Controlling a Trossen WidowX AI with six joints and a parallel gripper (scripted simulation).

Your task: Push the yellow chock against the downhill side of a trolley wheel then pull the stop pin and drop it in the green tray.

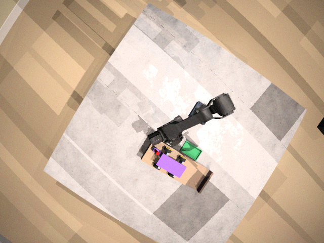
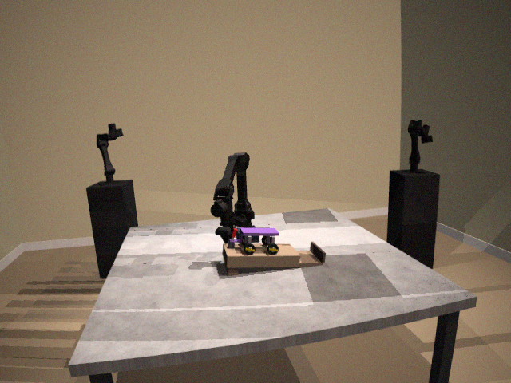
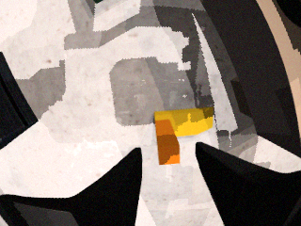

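My gripper tip is now 40 mm above the yellow chock and 20 mm short of it. Also, from my gripper tip: red-headed stop pin 130 mm ahead, 70 mm above, 30 mm to the left; tan ramp 140 mm to the left, 130 mm ahead, 10 mm below; purple trolley 130 mm to the left, 130 mm ahead, 50 mm above.
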